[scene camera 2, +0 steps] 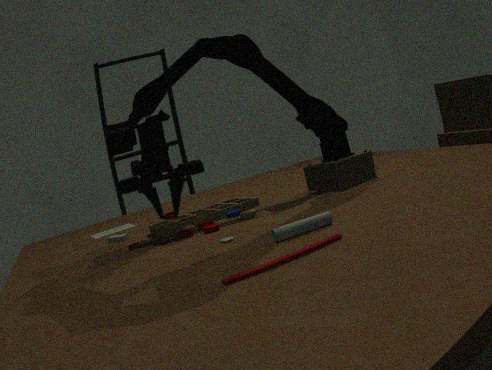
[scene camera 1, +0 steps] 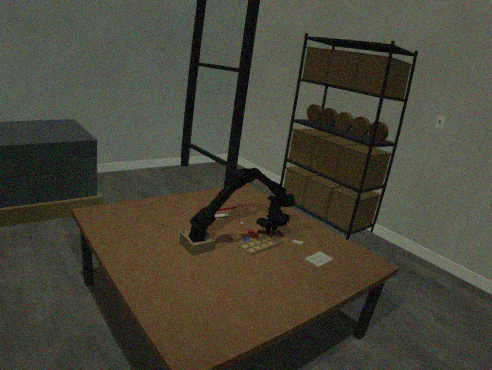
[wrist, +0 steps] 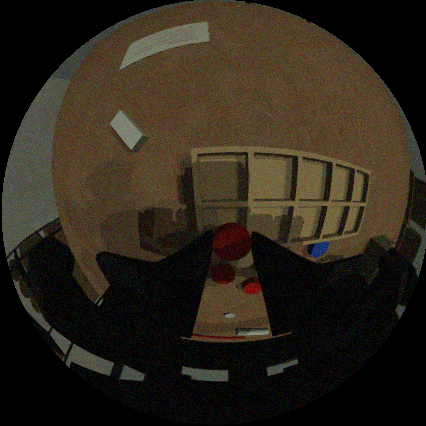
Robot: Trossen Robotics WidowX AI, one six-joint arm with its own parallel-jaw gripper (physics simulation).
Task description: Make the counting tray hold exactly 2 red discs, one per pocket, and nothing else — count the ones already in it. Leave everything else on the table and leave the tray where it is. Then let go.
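My gripper [scene camera 1: 272,233] [scene camera 2: 170,215] [wrist: 231,235] is shut on a red disc [scene camera 2: 170,215] [wrist: 232,242]. The disc is low over the near edge of the tan counting tray [scene camera 1: 265,248] [wrist: 248,175], at its left end in the wrist view. The tray has two rows of pockets; those that show hold no disc. The disc and fingers partly hide the near left pockets. More red discs lie on the table beside the tray, including one [scene camera 2: 185,233] [wrist: 223,273] and another [scene camera 2: 211,228] [wrist: 251,285]. A blue disc [scene camera 1: 246,240] [scene camera 2: 233,213] [wrist: 319,248] lies beside the tray.
A white block [scene camera 1: 298,242] [scene camera 2: 118,238] [wrist: 127,130] and a paper sheet [scene camera 1: 319,258] [scene camera 2: 114,230] [wrist: 170,42] lie beyond the tray. A small white piece [scene camera 2: 227,240] [wrist: 229,315], a pale cylinder [scene camera 2: 302,226] [wrist: 252,331] and a red rod [scene camera 2: 282,260] lie on the other side.
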